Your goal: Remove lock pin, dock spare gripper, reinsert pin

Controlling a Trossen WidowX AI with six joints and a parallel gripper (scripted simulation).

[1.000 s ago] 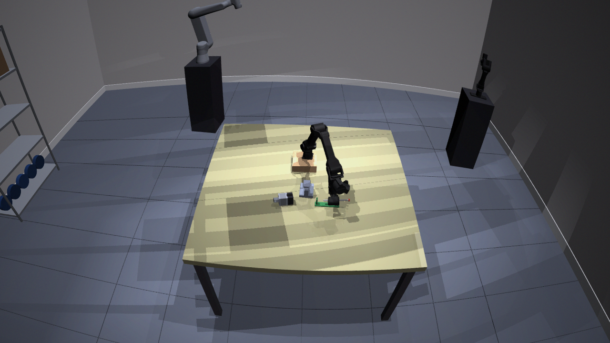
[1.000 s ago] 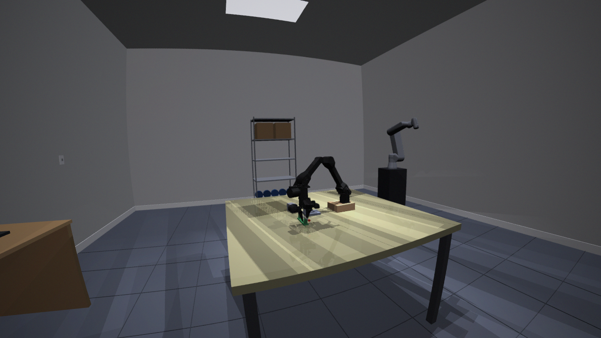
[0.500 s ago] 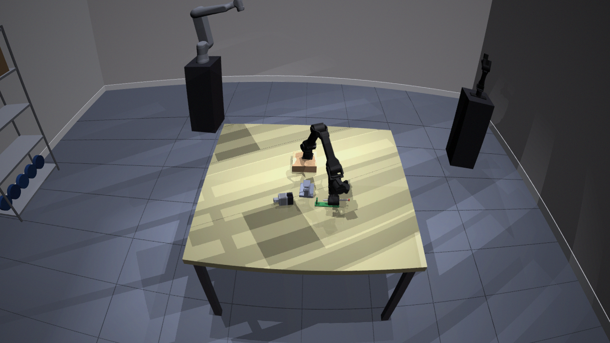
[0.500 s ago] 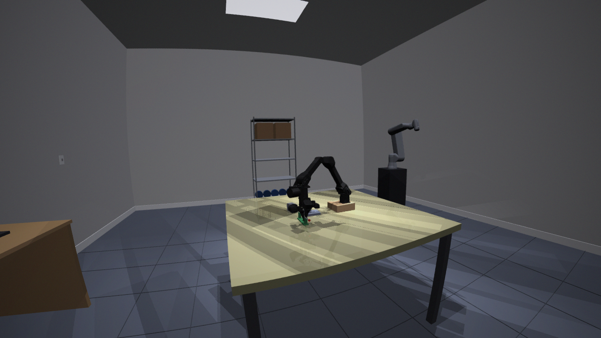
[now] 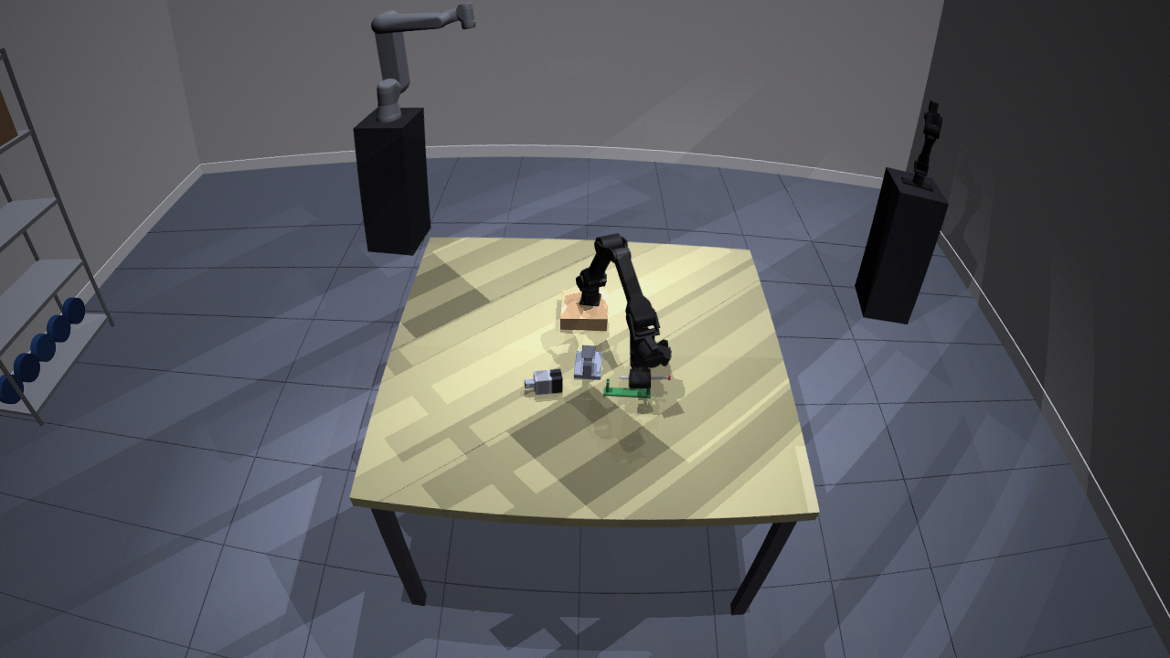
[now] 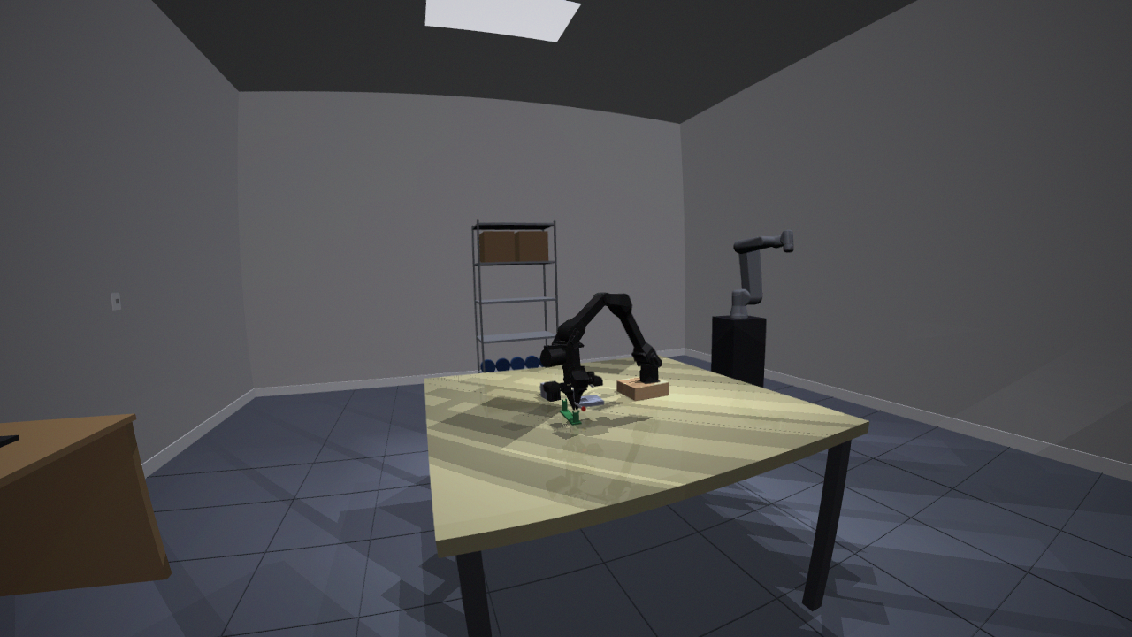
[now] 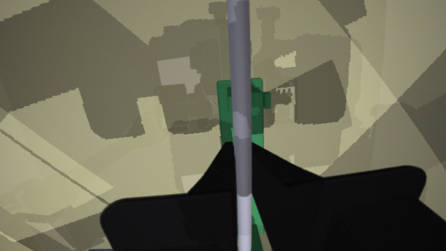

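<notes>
The green rack lies 1 cm ahead of my gripper tip, 3 cm to the right of it and 1 cm below it. The rest, counted from my gripper tip: mount 6 cm behind, 16 cm to the right, 2 cm above; spare gripper 4 cm ahead, 28 cm to the right, 1 cm below.
</notes>
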